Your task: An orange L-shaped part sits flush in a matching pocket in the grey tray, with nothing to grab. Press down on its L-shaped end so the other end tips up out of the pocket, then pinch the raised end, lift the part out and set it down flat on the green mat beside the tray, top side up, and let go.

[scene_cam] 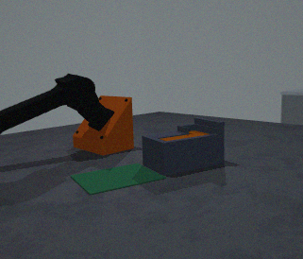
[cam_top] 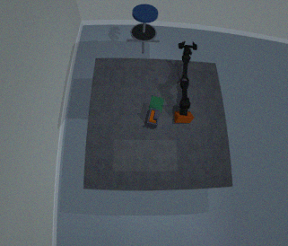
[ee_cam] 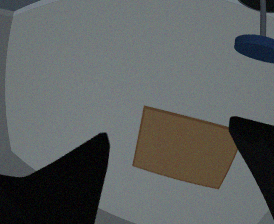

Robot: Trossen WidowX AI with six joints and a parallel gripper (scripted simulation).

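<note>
Now: the orange l-shaped part 85 cm to the left of my gripper tip, 28 cm ahead of it and 12 cm below it. Also, from my gripper tip: green mat 68 cm to the left, 26 cm ahead, 19 cm below.
</note>
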